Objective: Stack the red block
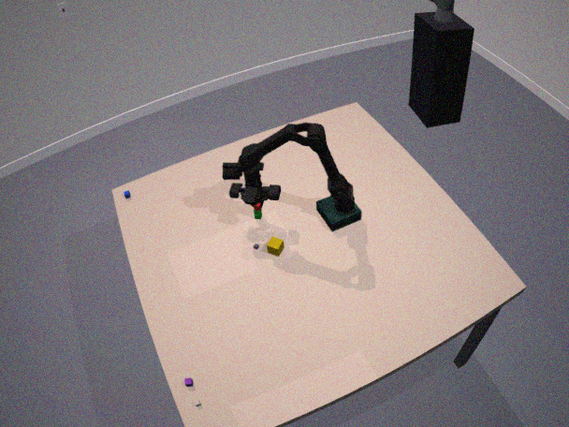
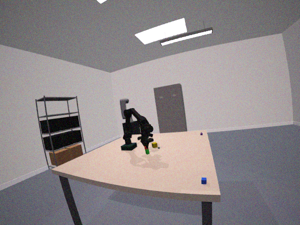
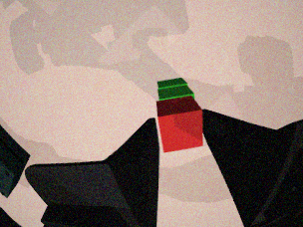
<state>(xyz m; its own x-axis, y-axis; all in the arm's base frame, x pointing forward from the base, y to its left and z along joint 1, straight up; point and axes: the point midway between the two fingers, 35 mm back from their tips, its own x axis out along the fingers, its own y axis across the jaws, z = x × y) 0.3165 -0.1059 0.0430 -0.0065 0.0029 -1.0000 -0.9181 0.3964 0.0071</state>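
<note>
Right now my gripper tip is right at the red block. Round my gripper tip: yellow cube: 180 mm to the left, 30 mm below, 20 mm behind; then grey block: 150 mm to the left, 50 mm below, 40 mm ahead; then blue block: 550 mm ahead, 310 mm to the right, 40 mm below.
</note>
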